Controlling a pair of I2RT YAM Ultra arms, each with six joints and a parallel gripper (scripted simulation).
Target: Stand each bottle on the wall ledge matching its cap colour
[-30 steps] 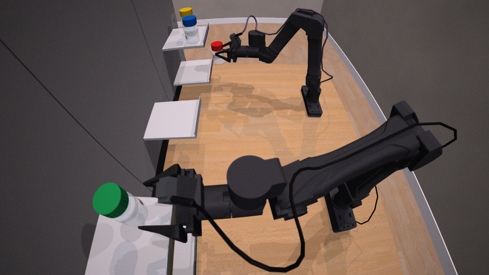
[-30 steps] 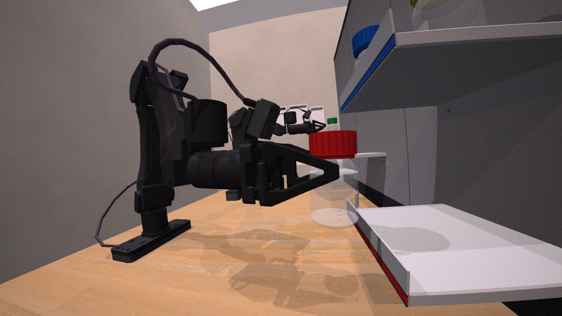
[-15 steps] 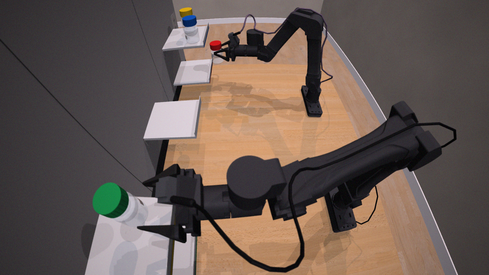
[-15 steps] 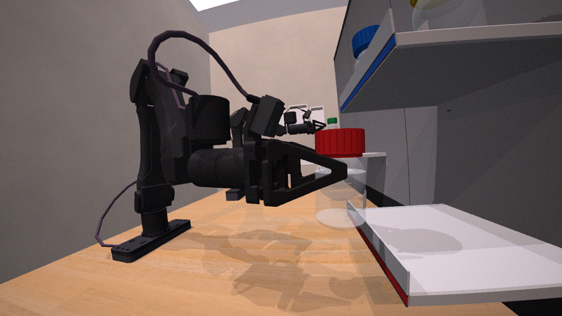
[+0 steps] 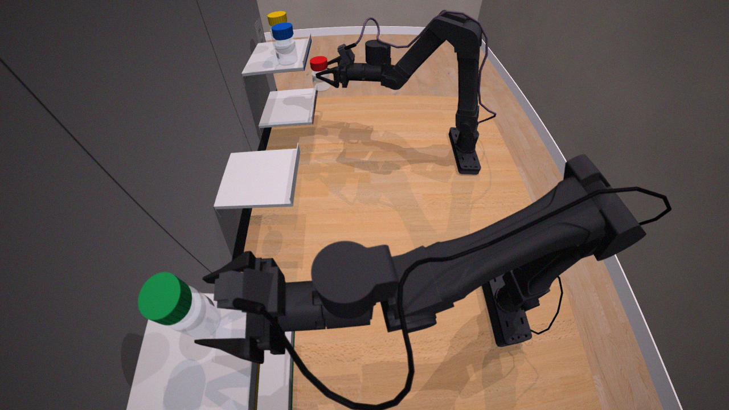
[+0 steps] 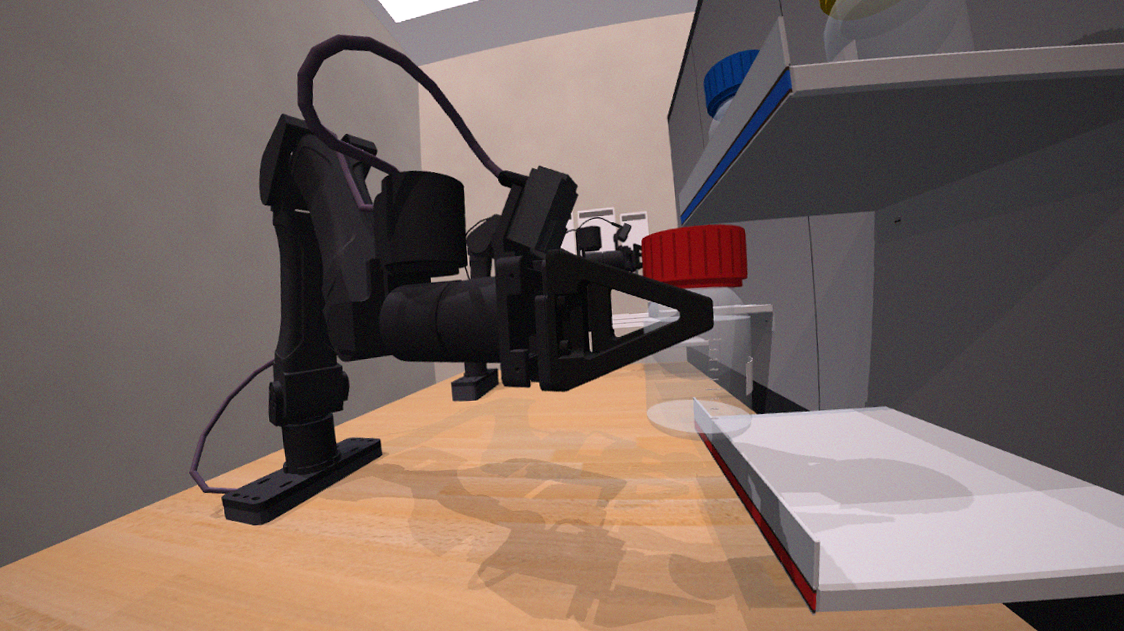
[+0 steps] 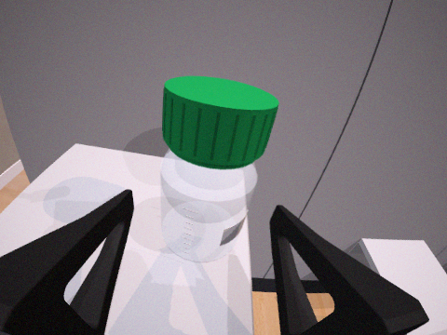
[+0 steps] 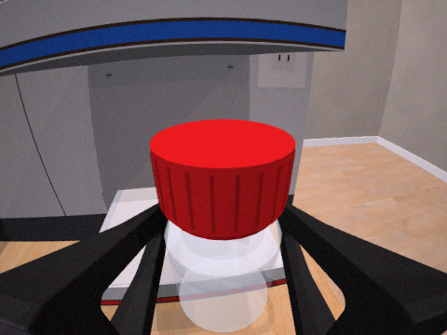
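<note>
The yellow-capped bottle is 140 mm above my right hand, 110 mm ahead of it and 10 mm to the right of it. The rest, counted from my right hand: grey wall 450 mm to the left, 240 mm above, 200 mm ahead; then blue-capped bottle 140 mm above, 100 mm to the left, 70 mm ahead; then red-capped bottle 20 mm below.
Now: the green-capped bottle 3 cm ahead of my left hand. Also, from my left hand: yellow-capped bottle: 6 cm ahead, 78 cm to the right; grey wall: 15 cm ahead, 32 cm to the right, 10 cm above; blue-capped bottle: 3 cm ahead, 68 cm to the right.
</note>
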